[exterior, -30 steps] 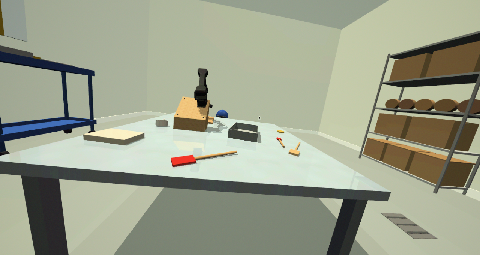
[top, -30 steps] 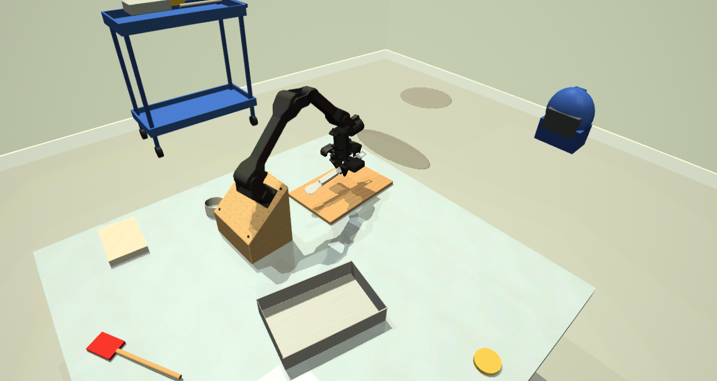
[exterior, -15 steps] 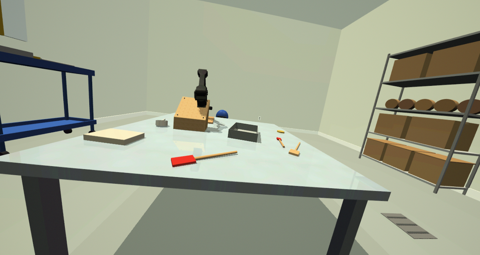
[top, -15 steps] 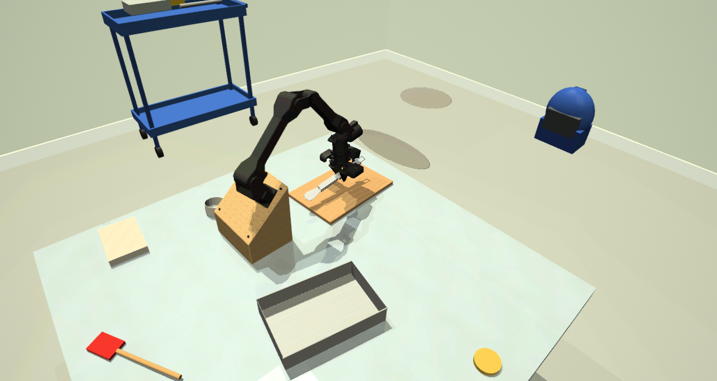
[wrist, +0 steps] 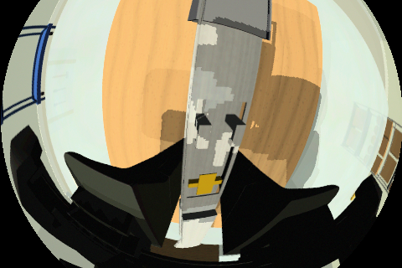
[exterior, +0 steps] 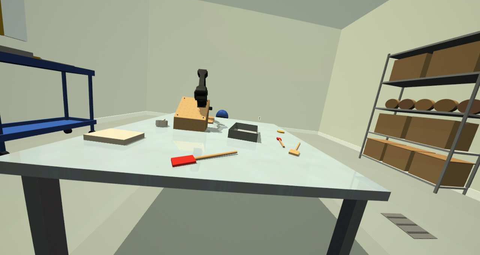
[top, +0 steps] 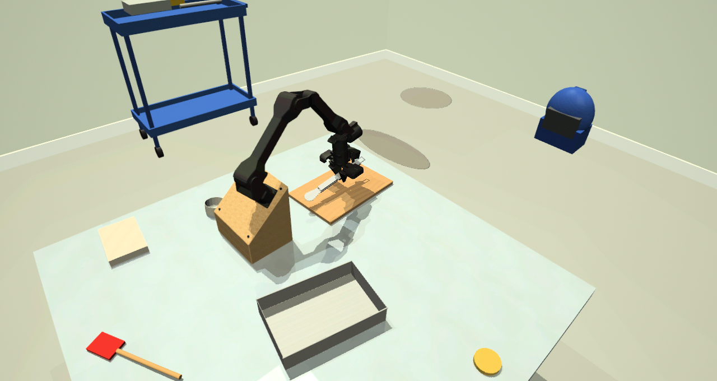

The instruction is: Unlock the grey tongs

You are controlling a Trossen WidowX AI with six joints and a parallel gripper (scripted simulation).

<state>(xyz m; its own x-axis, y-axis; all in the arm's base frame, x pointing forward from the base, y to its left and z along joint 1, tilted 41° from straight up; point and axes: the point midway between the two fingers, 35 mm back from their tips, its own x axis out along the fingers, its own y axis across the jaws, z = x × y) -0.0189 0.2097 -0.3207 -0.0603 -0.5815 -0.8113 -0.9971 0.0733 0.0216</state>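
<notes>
Right now the yellow lock piece is 4 cm above my gripper tip. Also, from my gripper tip: pale slab 73 cm to the right, 34 cm behind, 3 cm below; wooden board 4 cm below; grey roasting tin 48 cm to the right, 36 cm ahead, 2 cm below.
</notes>
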